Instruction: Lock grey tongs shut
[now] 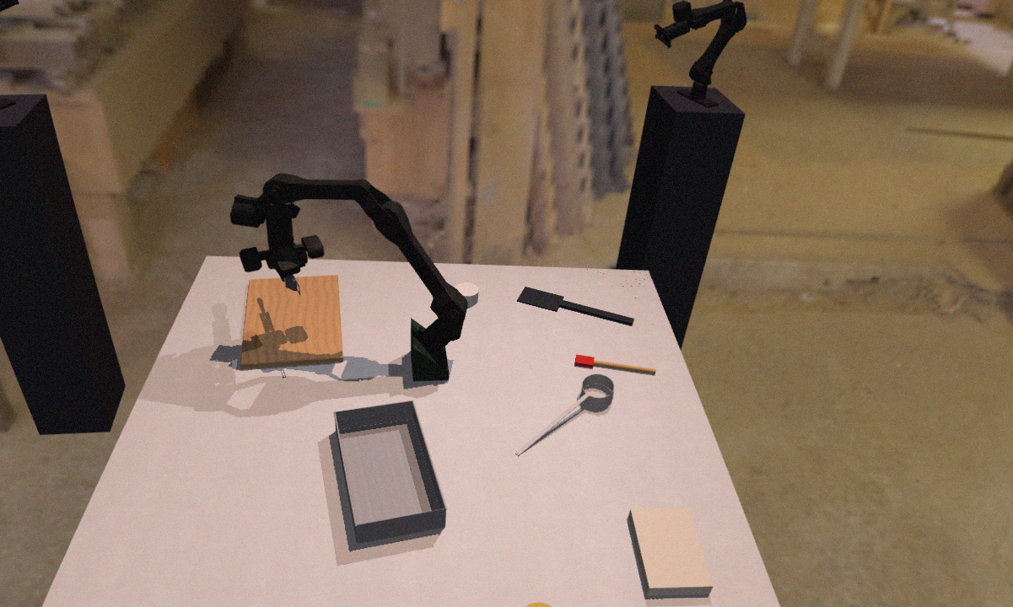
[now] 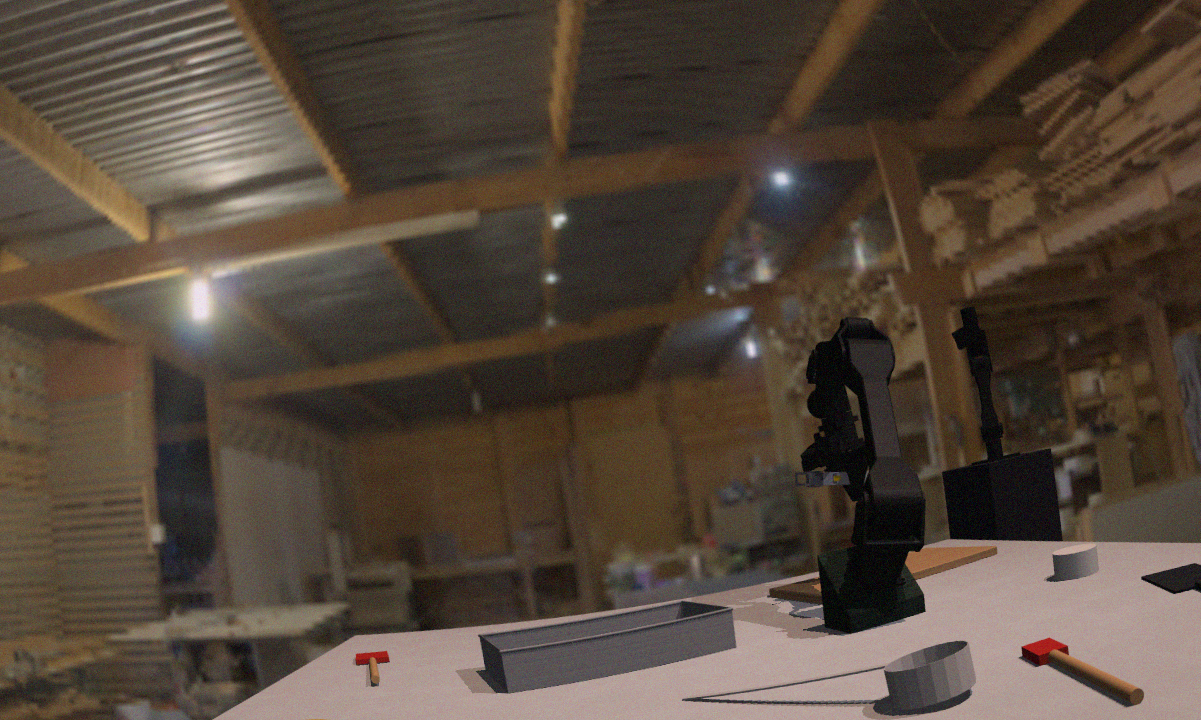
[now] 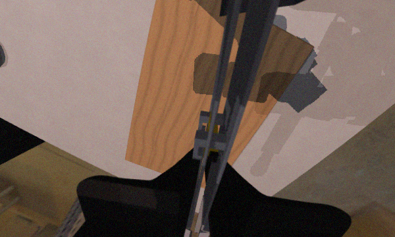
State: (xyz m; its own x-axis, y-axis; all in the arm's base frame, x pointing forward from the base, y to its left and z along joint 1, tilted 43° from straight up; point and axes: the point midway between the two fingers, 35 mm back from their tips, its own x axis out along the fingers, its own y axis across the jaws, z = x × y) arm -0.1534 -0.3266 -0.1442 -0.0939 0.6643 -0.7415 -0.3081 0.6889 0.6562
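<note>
Right now my gripper tip is 14 cm above the wooden board, 4 cm past it and 1 cm to the right of it. Round my gripper tip: black spatula 74 cm to the left, 15 cm below, 5 cm behind; white cylinder 46 cm to the left, 13 cm below, 10 cm behind; dark grey roasting tin 51 cm ahead, 22 cm to the left, 12 cm below.
</note>
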